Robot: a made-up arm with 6 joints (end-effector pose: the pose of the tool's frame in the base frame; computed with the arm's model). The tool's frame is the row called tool. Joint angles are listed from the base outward.
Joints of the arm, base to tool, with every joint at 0 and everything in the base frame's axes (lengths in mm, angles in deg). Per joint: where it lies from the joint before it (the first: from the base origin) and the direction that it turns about. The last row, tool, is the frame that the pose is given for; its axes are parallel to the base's.
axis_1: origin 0 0 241 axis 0 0 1
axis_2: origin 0 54 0 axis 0 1 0
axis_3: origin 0 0 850 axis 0 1 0
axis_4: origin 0 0 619 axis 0 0 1
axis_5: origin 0 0 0 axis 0 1 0
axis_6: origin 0 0 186 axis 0 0 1
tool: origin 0 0 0
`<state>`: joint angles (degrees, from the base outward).
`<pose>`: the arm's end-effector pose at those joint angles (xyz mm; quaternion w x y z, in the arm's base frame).
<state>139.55 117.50 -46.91 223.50 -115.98 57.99</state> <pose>-1099.9 715.5 -87.2 0.1047 0.6088 0.7139 -0.3298</pose>
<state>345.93 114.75 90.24 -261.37 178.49 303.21</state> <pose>586.3 -86.3 -507.7 0.0922 -0.2102 0.0602 -0.9714</pose>
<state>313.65 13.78 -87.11 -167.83 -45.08 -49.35</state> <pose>-271.7 403.3 1405.1 0.6785 -0.2450 0.0847 0.6874</pose>
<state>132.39 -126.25 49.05 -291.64 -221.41 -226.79</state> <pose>646.2 -957.7 -111.1 0.3567 0.5316 -0.4261 -0.6392</pose>
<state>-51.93 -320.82 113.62 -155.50 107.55 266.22</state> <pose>562.9 -750.4 473.0 0.9023 0.4090 -0.0172 0.1351</pose>
